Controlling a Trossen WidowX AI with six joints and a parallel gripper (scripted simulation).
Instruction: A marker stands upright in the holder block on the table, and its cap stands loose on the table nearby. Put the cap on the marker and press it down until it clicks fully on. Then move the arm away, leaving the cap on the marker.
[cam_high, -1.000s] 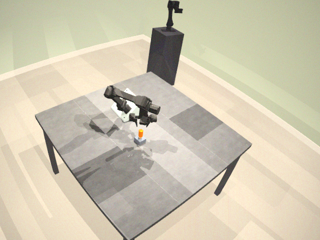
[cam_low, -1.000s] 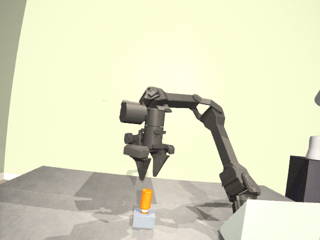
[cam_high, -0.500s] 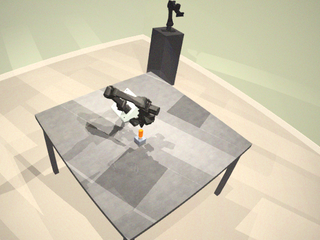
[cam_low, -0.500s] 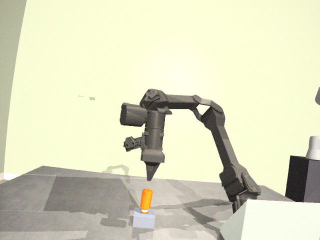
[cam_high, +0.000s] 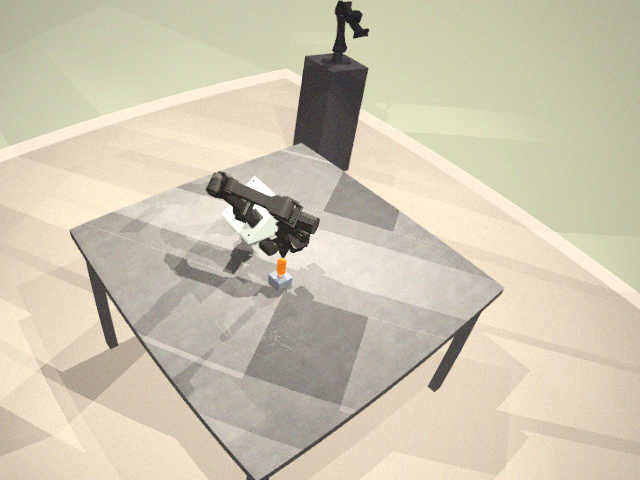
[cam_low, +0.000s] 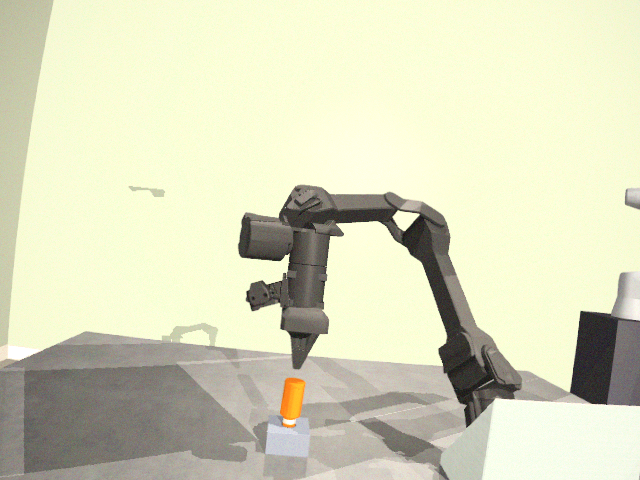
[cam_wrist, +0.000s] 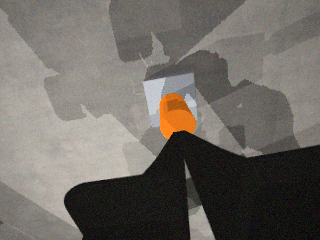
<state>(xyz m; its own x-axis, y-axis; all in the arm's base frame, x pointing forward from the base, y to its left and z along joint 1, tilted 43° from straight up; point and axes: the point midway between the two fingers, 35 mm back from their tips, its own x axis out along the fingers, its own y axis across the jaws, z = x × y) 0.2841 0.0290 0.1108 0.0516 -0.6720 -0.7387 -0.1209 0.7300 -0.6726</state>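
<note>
Now: gripper tip 50 mm above the orange cap. The rest, counted from my gripper tip: orange marker (50 mm below); then grey holder block (110 mm below).
</note>
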